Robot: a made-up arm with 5 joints. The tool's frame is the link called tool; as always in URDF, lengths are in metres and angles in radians.
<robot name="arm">
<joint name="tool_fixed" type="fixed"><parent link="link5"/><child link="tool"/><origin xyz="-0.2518 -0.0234 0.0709"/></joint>
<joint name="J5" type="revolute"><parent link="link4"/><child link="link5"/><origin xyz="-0.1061 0.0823 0.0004"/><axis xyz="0 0 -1"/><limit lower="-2.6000" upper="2.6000" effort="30" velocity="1.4"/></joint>
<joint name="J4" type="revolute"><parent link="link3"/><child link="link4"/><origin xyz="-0.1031 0.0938 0.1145"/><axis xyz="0 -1 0"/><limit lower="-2.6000" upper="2.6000" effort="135" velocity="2.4"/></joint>
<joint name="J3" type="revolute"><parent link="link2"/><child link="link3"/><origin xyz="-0.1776 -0.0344 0.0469"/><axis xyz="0 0 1"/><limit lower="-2.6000" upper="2.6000" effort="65" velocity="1.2"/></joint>
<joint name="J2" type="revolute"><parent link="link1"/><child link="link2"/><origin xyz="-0.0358 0.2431 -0.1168"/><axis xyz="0 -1 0"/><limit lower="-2.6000" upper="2.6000" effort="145" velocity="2.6"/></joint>
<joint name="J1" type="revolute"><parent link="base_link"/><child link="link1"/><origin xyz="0.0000 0.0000 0.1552"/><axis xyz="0 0 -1"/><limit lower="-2.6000" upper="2.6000" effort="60" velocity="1.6"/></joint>
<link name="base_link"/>
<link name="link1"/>
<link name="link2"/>
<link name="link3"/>
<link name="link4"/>
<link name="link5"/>
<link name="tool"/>
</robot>
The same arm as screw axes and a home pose.
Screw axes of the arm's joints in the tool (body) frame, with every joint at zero. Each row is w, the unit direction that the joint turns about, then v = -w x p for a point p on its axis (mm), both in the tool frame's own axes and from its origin. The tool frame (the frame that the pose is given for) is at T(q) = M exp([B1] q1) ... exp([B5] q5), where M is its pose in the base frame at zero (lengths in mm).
B1 = (0, 0, -1, 361.4, 674.4, 0)
B2 = (0, -1, 0, -232.7, 0, -638.6)
B3 = (0, 0, 1, -152.7, -461, 0)
B4 = (0, -1, 0, -71.3, 0, -357.9)
B5 = (0, 0, -1, -23.4, 251.8, 0)
M: xyz -674.4 361.4 271.1 (mm) rpy 0 0 0 (rad, as in URDF)
Joint limits (rad, base to tool): -2.6..2.6 -2.6..2.6 -2.6..2.6 -2.6..2.6 -2.6..2.6

